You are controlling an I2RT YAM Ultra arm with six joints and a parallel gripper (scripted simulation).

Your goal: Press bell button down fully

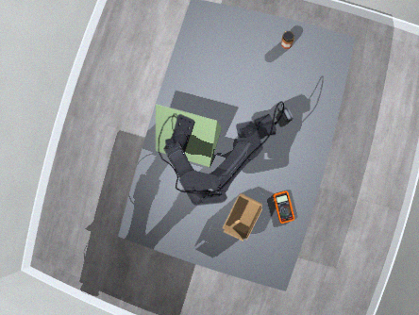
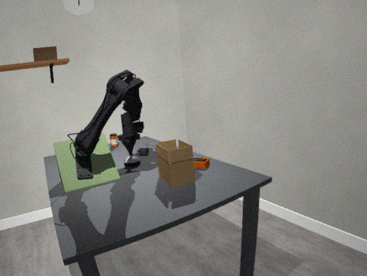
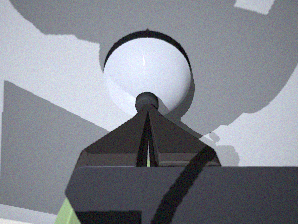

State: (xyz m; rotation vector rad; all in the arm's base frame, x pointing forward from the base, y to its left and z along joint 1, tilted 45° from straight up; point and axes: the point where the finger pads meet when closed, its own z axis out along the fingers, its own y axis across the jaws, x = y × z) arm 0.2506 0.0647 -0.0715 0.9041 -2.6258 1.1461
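The dark button is 2 cm below my hand. Round my hand: bell (3 cm below); then jar (48 cm to the left, 3 cm below).
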